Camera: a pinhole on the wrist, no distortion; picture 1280 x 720 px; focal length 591.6 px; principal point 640.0 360.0 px. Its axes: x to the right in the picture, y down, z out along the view. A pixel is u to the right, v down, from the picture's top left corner.
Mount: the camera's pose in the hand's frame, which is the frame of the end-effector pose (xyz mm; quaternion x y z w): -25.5 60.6 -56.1 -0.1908 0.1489 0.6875 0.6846
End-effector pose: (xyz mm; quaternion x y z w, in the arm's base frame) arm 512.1 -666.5 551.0 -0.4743 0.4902 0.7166 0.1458
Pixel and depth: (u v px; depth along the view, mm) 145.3 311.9 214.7
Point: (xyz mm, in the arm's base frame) 404.9 -478.4 585.9
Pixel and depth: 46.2 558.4 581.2
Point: 385.5 93.5 708.7
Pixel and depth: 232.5 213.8 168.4
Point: 404.5 -560.2 578.2
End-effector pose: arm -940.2 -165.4 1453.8 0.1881 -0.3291 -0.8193 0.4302
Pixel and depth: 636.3 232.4 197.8
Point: -926.5 -187.1 1647.1
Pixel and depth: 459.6 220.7 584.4
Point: -1204.9 -93.9 1969.0
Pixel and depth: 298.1 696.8 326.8
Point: -969.0 126.5 1710.3
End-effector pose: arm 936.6 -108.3 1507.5 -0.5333 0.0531 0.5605 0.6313
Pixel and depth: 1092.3 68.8 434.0
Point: 471.1 24.3 1131.8
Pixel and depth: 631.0 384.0 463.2
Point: 515.7 52.2 1540.4
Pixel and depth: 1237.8 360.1 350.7
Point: 463.4 -177.2 1243.3
